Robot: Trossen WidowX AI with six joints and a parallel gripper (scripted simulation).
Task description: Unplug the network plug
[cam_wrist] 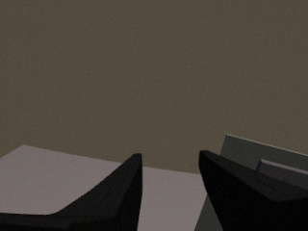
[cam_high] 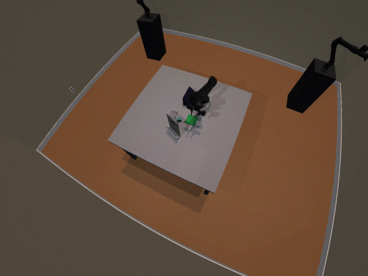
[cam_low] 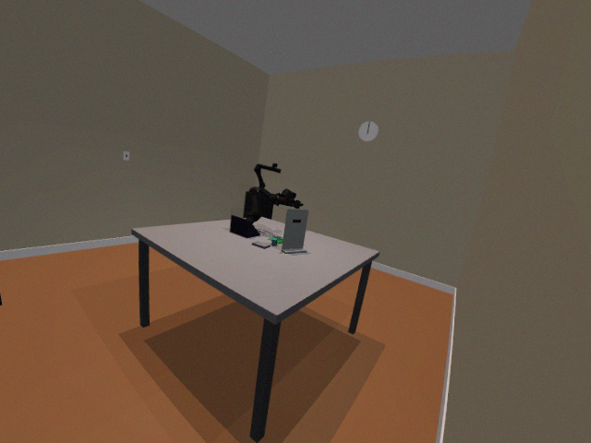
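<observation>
Now: gripper tip 70 mm short of the network plug, 170 mm to the left of it and 90 mm above it. Also, from my gripper tip: teal block (60 mm behind, 190 mm to the right, 270 mm below); then grey upright panel (90 mm ahead, 180 mm to the right, 170 mm below); then green marked square (120 mm behind, 70 mm to the right, 290 mm below).
</observation>
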